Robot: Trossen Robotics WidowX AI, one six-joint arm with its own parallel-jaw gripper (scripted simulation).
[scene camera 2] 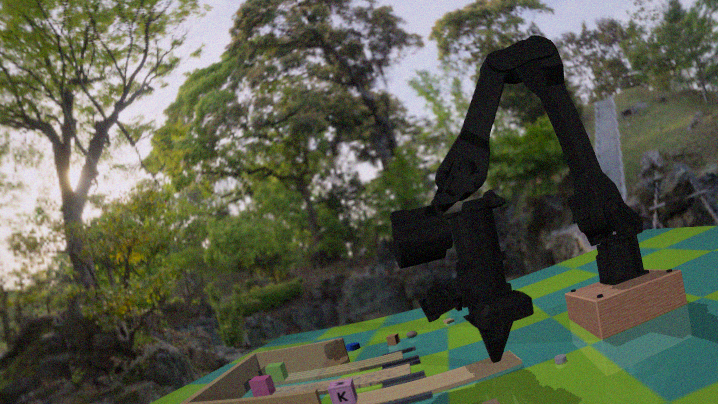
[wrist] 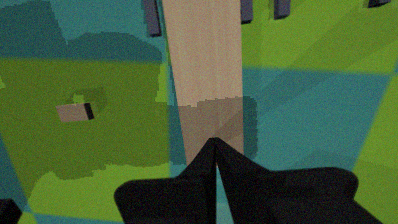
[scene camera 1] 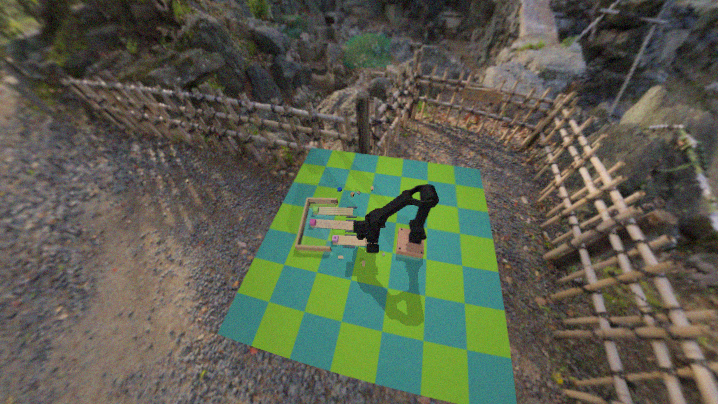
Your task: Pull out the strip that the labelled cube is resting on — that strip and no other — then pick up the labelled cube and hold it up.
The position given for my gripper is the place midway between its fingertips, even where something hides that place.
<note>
In view: my gripper (scene camera 2: 496, 361) and a wooden strip (wrist: 206, 50).
My gripper shows as well in the wrist view (wrist: 213, 142).
</note>
